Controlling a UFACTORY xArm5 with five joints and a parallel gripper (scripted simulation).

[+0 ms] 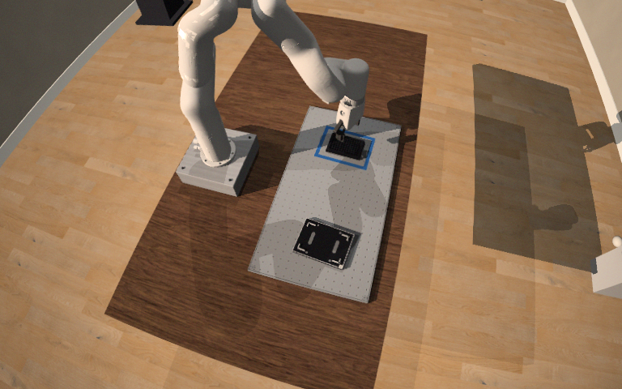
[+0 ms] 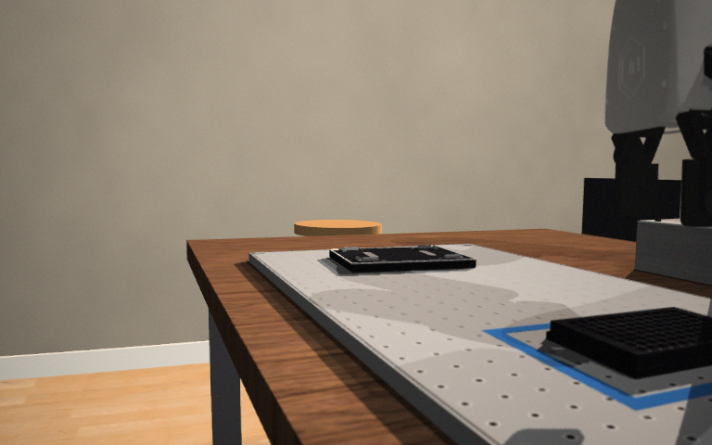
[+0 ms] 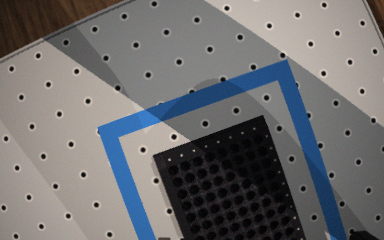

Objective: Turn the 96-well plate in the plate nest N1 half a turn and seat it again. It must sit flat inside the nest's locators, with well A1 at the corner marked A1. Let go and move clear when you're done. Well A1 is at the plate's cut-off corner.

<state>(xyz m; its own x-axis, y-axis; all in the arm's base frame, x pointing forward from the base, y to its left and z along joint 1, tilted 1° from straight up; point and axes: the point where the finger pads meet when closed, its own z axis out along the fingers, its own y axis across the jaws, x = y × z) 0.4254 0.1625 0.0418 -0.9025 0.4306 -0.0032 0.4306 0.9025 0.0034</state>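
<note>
The black 96-well plate is 9 cm below my hand. The rest, counted from my hand: black plate nest (39 cm to the right, 9 cm below).
</note>
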